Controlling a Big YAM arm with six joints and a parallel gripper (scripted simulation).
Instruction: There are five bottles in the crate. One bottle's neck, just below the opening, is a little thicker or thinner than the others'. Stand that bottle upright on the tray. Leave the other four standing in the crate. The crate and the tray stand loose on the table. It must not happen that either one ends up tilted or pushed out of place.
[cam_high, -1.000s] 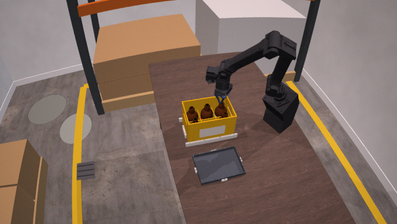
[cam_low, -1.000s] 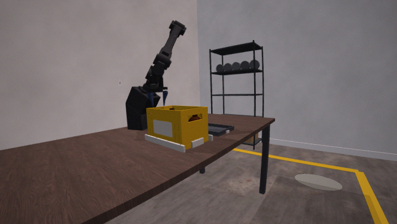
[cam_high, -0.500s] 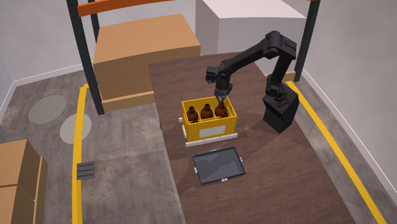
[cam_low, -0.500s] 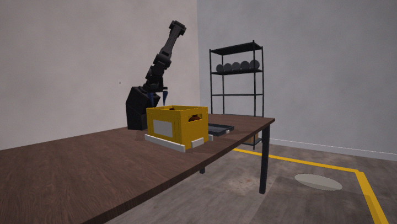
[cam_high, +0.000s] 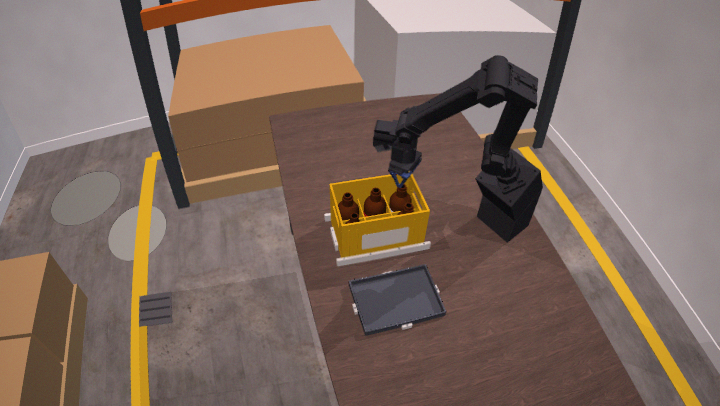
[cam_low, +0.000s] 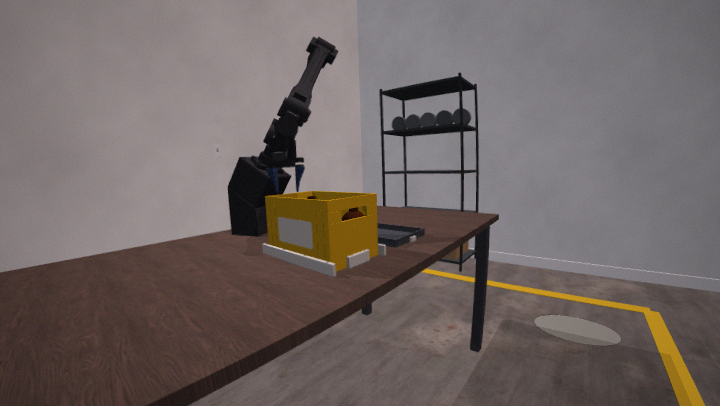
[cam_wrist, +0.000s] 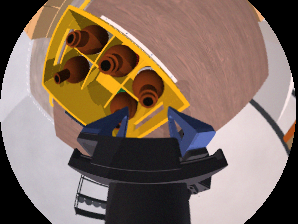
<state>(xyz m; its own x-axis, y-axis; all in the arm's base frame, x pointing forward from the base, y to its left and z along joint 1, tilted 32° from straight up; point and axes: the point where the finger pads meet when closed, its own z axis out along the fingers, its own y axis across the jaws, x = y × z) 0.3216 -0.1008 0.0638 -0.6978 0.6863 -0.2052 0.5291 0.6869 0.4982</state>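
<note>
The yellow crate is 9 cm ahead of my hand, 5 cm to the left of it and 11 cm below it. The rest, counted from my hand: glass bottle (17 cm ahead, 11 cm to the left, 10 cm below); dark tray (6 cm ahead, 33 cm to the left, 18 cm below).
</note>
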